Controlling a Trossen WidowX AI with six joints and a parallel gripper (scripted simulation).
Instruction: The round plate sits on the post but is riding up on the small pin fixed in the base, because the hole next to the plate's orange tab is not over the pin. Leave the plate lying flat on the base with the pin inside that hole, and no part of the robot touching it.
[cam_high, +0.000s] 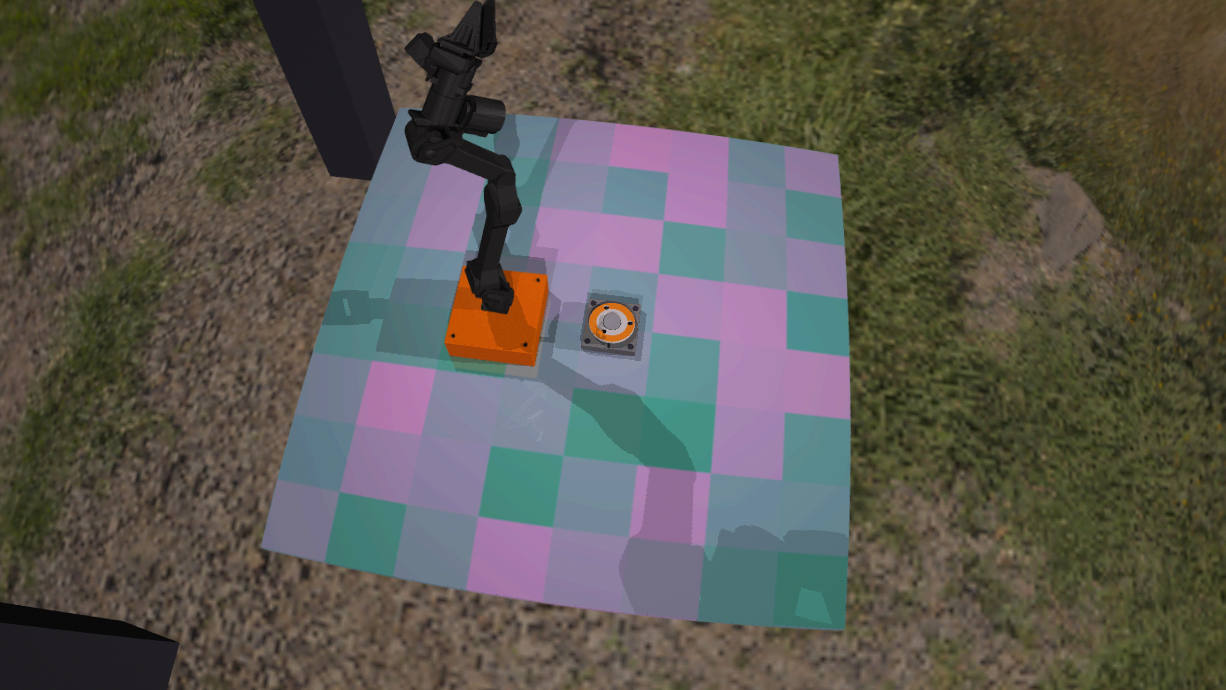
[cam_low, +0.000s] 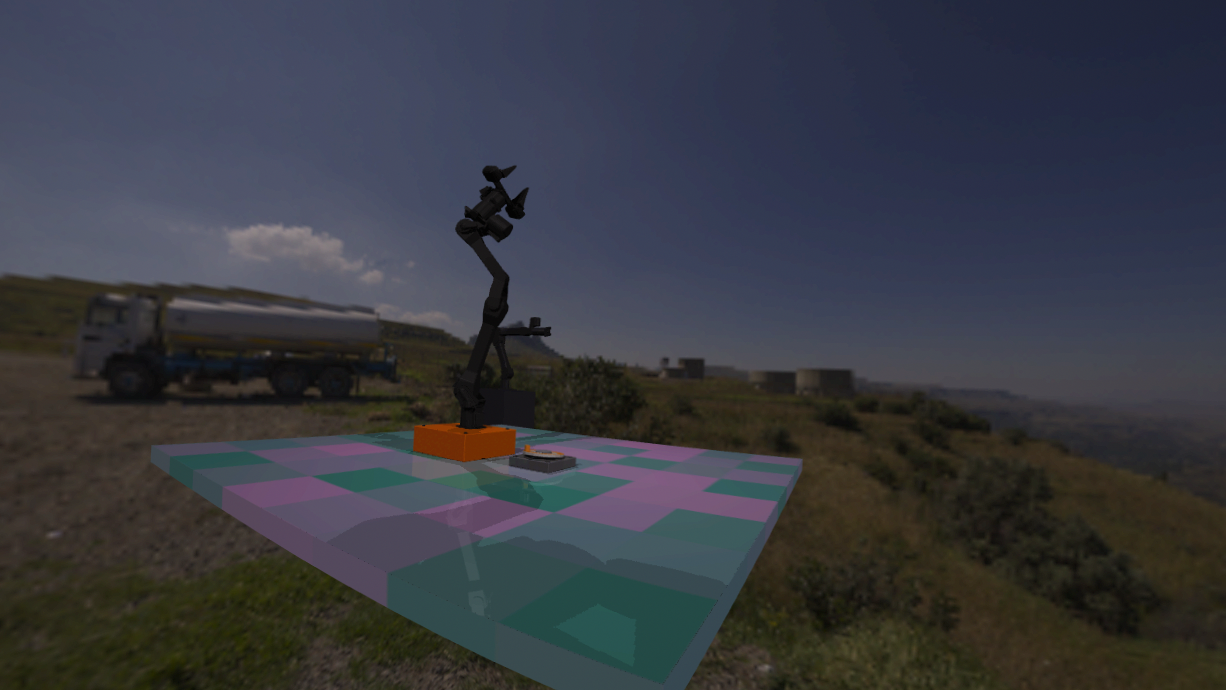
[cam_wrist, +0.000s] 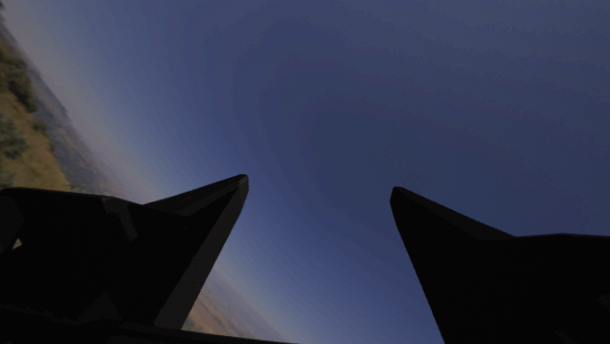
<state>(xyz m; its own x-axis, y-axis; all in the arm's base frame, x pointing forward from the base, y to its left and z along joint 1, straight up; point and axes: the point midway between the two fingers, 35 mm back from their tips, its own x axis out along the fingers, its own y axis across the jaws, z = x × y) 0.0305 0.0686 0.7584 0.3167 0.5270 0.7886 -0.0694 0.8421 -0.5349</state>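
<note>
My gripper tip is 21 cm short of the round plate, 9 cm to the left of it and 82 cm above it. The rest, counted from my gripper tip: square grey base: 22 cm ahead, 7 cm to the right, 83 cm below.
</note>
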